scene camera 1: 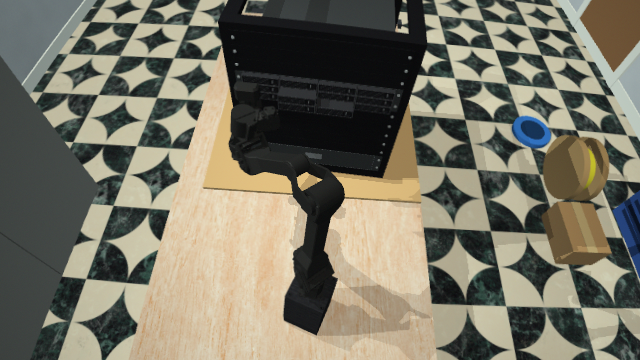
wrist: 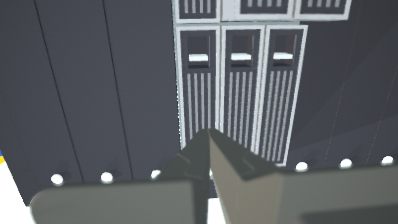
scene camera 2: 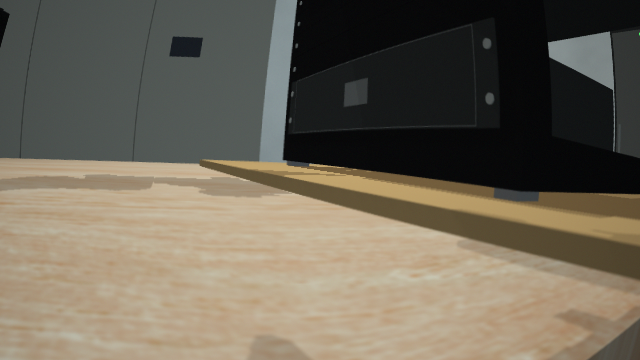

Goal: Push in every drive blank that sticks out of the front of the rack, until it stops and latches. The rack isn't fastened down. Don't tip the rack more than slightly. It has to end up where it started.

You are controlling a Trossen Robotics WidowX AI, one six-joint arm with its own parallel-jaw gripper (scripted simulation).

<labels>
black rack: scene camera 1; wrist; scene camera 2 462,98
same spot on tan mat: [scene camera 1: 400,183] = [scene camera 2: 591,216]
same spot on black rack: [wrist: 96,99] = [scene camera 1: 261,55]
</labels>
